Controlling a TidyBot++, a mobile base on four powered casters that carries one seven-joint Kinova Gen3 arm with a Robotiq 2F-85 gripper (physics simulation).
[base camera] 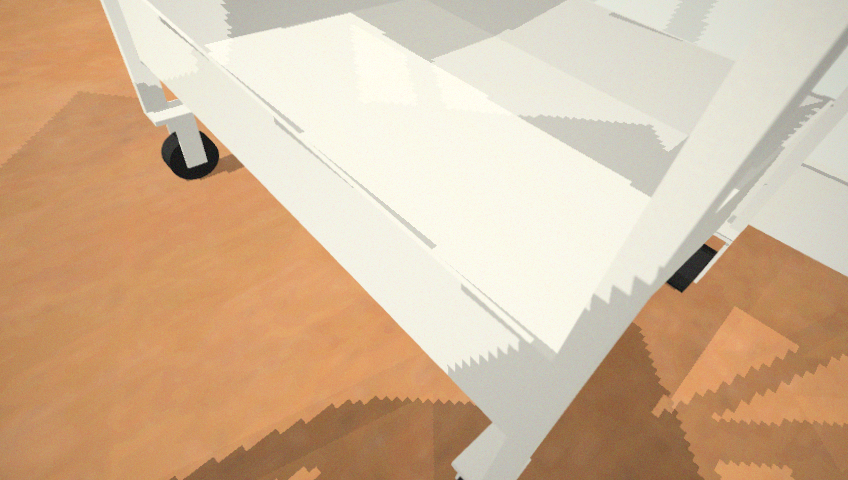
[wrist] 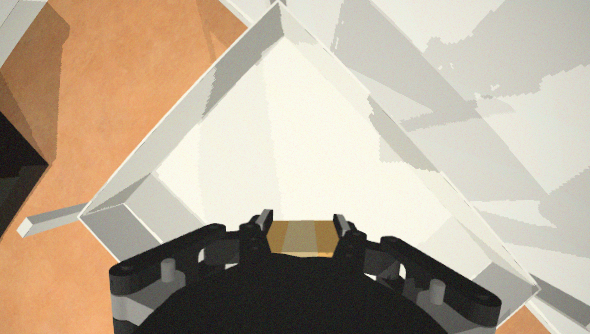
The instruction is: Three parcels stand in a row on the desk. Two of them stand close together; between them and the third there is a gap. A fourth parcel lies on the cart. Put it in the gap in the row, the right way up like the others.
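Places are measured from the arm's base along level axes (x down, y ahead, z right), in metres.
Where they show: gripper, between the fingertips: (wrist: pixel 302 223).
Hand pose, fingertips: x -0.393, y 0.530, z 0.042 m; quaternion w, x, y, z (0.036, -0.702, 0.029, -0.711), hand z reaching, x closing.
Note:
After its pixels a point has its place.
The parcel (wrist: pixel 301 237) @[x -0.427, y 0.533, z 0.042 m], brown with a paler band down its middle, is between the fingertips in the wrist view. My gripper (wrist: pixel 302 223) @[x -0.393, y 0.530, z 0.042 m] is shut on it, one finger against each side. The gripper's black body hides the parcel's near part. The white cart (wrist: pixel 320 135) @[x -0.266, y 0.605, z 0.068 m] (base camera: pixel 380 142) @[x 0.264, y 0.425, z -0.006 m] shows below the gripper in the wrist view, its tray walled by a raised rim, and it also fills much of the base camera view. The parcel is held above the cart's tray. The three parcels of the row do not show in either view.
In the base camera view a cart wheel (base camera: pixel 190 155) @[x 0.362, y 0.513, z -0.201 m] stands on the wooden floor (base camera: pixel 148 285) @[x 0.396, y 0.373, z -0.198 m] at the left, and another dark wheel (base camera: pixel 692 267) @[x 0.355, y 0.399, z 0.287 m] shows at the right. In the wrist view a bar-like handle (wrist: pixel 55 219) @[x -0.362, y 0.525, z -0.215 m] sticks out at the cart's left corner.

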